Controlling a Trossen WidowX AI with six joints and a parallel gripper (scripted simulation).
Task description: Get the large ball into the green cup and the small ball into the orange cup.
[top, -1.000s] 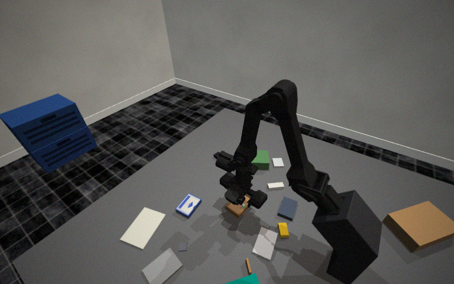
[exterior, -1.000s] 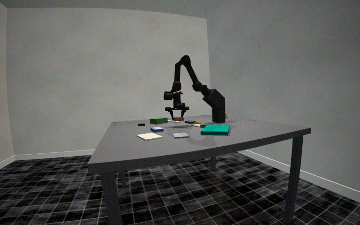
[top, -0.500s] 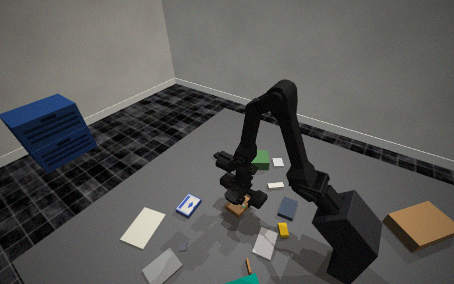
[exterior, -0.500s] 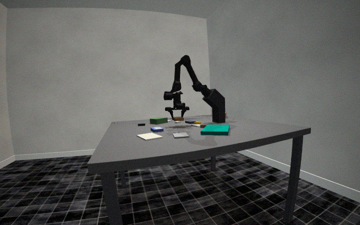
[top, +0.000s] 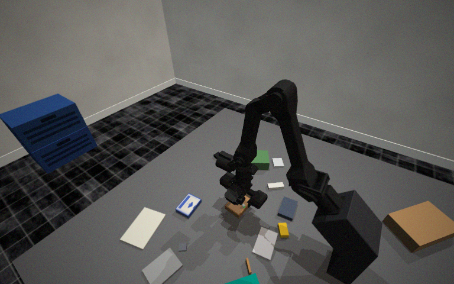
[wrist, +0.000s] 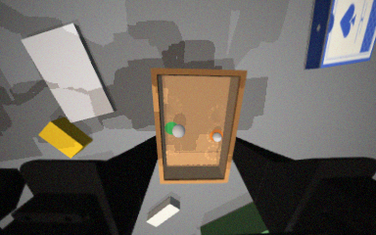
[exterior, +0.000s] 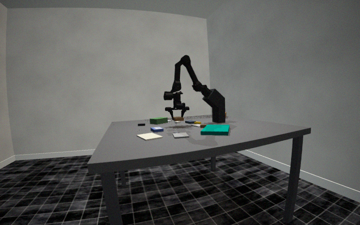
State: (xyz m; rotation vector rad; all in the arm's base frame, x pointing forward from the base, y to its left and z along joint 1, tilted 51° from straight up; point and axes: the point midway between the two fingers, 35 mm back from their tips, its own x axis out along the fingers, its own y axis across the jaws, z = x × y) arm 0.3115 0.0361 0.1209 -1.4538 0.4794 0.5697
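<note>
The wooden puzzle is 10 mm to the left of my hand and 30 mm below it. Also, from my hand: slate-blue block: 140 mm behind, 130 mm to the right, 80 mm below; yellow block: 180 mm behind, 30 mm to the right, 80 mm below; white sheet: 150 mm behind, 50 mm to the left, 90 mm below.
</note>
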